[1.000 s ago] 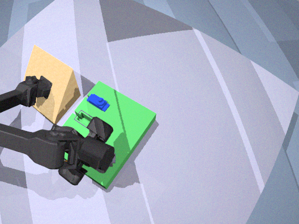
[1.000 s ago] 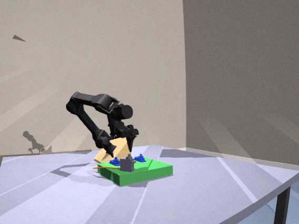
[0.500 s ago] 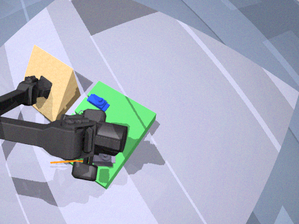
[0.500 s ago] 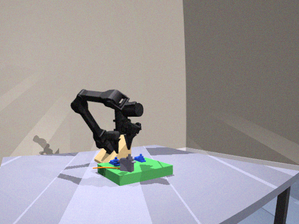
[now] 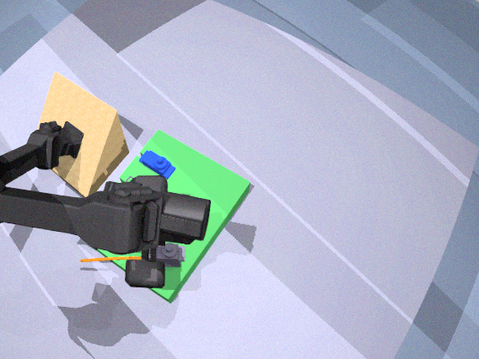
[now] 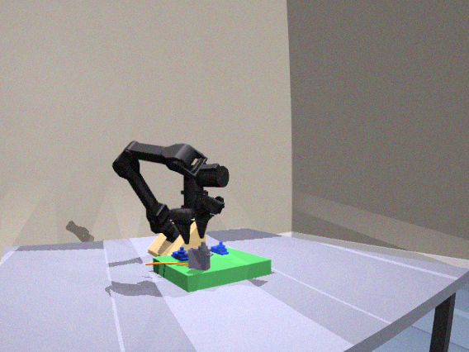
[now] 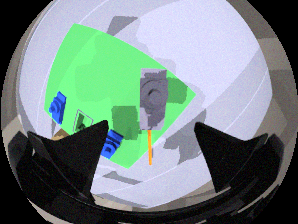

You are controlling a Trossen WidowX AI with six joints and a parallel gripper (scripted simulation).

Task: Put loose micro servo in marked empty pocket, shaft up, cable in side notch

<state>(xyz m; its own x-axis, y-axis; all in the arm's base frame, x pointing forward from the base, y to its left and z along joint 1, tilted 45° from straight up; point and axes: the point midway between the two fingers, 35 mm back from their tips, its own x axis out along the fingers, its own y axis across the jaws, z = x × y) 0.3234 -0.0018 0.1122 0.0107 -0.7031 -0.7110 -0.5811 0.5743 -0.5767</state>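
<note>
Now: the green deck 10 cm below my gripper tip, 9 cm to the left of it and 2 cm behind it.
</note>
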